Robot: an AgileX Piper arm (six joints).
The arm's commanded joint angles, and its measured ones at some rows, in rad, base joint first. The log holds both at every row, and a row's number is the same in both.
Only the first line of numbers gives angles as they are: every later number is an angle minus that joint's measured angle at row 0.
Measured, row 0:
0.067, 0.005, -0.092, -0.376, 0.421, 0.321
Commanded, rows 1 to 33:
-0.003, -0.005, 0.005, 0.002, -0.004, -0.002
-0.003, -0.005, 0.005, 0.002, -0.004, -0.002
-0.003, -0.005, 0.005, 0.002, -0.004, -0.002
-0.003, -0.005, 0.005, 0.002, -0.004, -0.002
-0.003, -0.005, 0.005, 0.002, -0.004, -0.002
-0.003, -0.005, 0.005, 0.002, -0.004, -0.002
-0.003, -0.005, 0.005, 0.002, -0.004, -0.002
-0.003, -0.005, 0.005, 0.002, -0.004, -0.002
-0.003, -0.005, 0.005, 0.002, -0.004, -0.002
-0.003, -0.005, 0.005, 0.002, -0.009, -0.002
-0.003, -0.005, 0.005, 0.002, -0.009, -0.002
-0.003, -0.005, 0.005, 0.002, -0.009, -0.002
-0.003, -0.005, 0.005, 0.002, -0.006, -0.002
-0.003, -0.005, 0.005, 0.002, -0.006, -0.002
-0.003, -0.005, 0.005, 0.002, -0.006, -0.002
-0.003, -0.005, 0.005, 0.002, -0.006, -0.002
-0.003, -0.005, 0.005, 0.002, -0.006, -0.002
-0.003, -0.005, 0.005, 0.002, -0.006, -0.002
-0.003, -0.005, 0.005, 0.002, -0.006, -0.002
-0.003, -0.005, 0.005, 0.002, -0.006, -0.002
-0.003, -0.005, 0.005, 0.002, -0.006, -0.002
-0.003, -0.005, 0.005, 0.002, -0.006, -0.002
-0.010, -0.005, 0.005, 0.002, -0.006, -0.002
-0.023, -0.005, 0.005, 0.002, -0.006, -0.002
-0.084, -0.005, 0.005, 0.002, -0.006, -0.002
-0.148, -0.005, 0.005, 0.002, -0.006, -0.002
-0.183, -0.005, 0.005, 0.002, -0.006, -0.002
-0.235, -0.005, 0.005, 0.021, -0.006, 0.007
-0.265, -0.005, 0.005, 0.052, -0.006, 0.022
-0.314, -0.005, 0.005, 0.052, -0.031, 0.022
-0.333, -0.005, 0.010, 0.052, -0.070, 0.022
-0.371, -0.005, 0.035, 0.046, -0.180, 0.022
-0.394, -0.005, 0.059, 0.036, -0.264, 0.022
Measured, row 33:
-0.316, 0.000, 0.007, 0.045, -0.047, 0.017
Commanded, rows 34 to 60:
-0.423, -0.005, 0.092, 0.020, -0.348, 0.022
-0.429, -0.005, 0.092, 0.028, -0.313, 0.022
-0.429, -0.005, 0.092, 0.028, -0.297, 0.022
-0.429, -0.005, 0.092, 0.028, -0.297, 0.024
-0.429, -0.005, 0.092, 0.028, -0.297, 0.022
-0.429, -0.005, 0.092, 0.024, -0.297, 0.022
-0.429, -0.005, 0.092, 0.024, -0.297, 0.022
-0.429, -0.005, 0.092, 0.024, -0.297, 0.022
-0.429, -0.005, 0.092, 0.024, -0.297, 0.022
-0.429, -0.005, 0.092, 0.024, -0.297, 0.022
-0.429, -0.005, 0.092, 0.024, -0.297, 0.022
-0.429, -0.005, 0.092, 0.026, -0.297, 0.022
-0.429, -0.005, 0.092, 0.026, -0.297, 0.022
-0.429, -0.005, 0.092, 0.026, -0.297, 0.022
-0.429, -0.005, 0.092, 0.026, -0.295, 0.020
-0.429, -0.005, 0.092, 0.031, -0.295, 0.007
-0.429, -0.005, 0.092, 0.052, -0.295, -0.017
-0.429, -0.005, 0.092, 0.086, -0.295, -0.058
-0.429, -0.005, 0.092, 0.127, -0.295, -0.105
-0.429, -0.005, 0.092, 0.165, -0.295, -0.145
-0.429, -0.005, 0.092, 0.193, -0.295, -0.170
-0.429, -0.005, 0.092, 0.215, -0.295, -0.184
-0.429, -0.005, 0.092, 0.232, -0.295, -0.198
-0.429, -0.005, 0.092, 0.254, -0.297, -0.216
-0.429, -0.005, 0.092, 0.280, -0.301, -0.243
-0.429, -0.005, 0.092, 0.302, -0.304, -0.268
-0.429, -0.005, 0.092, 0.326, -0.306, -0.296
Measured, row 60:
-0.423, 0.000, 0.087, 0.235, -0.284, -0.191
